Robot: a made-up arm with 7 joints. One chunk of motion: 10 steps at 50 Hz.
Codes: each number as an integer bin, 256 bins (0 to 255) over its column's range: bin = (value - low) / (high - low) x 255, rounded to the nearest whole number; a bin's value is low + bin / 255 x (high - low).
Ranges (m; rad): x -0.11..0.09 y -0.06..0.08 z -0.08..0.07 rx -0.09..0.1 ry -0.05..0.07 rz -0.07..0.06
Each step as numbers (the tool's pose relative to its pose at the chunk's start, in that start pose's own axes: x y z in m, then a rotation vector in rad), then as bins.
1 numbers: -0.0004 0.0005 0.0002 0.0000 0.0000 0.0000
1 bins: 140 110 136 121 106 137
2 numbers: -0.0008 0.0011 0.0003 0.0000 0.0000 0.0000
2 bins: 139 111 137 121 106 137
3 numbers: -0.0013 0.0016 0.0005 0.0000 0.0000 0.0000
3 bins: 139 112 137 121 106 137
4 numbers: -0.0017 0.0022 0.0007 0.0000 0.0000 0.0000
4 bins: 138 113 137 121 106 137
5 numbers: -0.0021 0.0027 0.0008 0.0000 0.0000 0.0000
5 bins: 138 114 137 121 106 137
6 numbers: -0.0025 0.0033 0.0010 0.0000 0.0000 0.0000
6 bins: 137 115 138 121 106 137
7 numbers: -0.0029 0.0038 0.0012 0.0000 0.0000 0.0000
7 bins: 137 116 138 121 106 137
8 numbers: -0.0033 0.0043 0.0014 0.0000 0.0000 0.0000
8 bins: 136 117 138 121 106 137
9 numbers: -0.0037 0.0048 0.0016 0.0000 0.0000 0.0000
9 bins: 136 118 139 121 106 137
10 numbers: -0.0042 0.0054 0.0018 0.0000 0.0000 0.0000
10 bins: 135 119 139 121 106 137
